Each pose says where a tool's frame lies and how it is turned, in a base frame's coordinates. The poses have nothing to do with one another.
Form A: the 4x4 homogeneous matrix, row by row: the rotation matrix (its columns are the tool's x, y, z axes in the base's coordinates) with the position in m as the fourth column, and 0 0 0 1 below. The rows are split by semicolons.
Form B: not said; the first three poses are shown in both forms.
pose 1, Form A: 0.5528 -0.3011 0.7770 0.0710; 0.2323 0.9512 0.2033 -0.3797; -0.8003 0.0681 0.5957 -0.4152; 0 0 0 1
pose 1, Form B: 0.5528 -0.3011 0.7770 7.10; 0.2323 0.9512 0.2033 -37.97; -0.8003 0.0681 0.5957 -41.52; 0 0 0 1
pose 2, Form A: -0.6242 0.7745 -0.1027 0.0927; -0.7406 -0.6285 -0.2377 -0.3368; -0.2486 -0.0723 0.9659 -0.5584; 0 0 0 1
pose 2, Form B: -0.6242 0.7745 -0.1027 9.27; -0.7406 -0.6285 -0.2377 -33.68; -0.2486 -0.0723 0.9659 -55.84; 0 0 0 1
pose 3, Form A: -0.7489 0.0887 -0.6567 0.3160; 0.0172 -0.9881 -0.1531 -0.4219; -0.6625 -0.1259 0.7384 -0.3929; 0 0 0 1
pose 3, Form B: -0.7489 0.0887 -0.6567 31.60; 0.0172 -0.9881 -0.1531 -42.19; -0.6625 -0.1259 0.7384 -39.29; 0 0 0 1
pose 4, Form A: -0.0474 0.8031 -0.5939 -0.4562; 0.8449 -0.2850 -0.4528 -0.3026; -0.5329 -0.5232 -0.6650 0.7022; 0 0 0 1
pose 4, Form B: -0.0474 0.8031 -0.5939 -45.62; 0.8449 -0.2850 -0.4528 -30.26; -0.5329 -0.5232 -0.6650 70.22; 0 0 0 1
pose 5, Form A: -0.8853 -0.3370 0.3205 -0.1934; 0.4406 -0.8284 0.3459 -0.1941; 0.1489 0.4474 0.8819 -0.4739; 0 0 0 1
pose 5, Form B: -0.8853 -0.3370 0.3205 -19.34; 0.4406 -0.8284 0.3459 -19.41; 0.1489 0.4474 0.8819 -47.39; 0 0 0 1
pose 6, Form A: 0.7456 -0.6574 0.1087 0.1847; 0.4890 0.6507 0.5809 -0.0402; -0.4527 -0.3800 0.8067 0.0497; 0 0 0 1
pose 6, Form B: 0.7456 -0.6574 0.1087 18.47; 0.4890 0.6507 0.5809 -4.02; -0.4527 -0.3800 0.8067 4.97; 0 0 0 1
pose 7, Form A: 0.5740 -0.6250 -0.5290 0.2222; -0.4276 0.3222 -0.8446 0.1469; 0.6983 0.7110 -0.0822 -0.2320; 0 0 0 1
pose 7, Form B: 0.5740 -0.6250 -0.5290 22.22; -0.4276 0.3222 -0.8446 14.69; 0.6983 0.7110 -0.0822 -23.20; 0 0 0 1
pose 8, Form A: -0.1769 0.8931 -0.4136 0.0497; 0.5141 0.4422 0.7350 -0.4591; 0.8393 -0.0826 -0.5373 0.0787; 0 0 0 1
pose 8, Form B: -0.1769 0.8931 -0.4136 4.97; 0.5141 0.4422 0.7350 -45.91; 0.8393 -0.0826 -0.5373 7.87; 0 0 0 1
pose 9, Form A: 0.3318 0.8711 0.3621 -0.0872; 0.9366 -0.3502 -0.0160 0.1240; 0.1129 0.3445 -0.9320 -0.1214; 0 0 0 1
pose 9, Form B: 0.3318 0.8711 0.3621 -8.72; 0.9366 -0.3502 -0.0160 12.40; 0.1129 0.3445 -0.9320 -12.14; 0 0 0 1
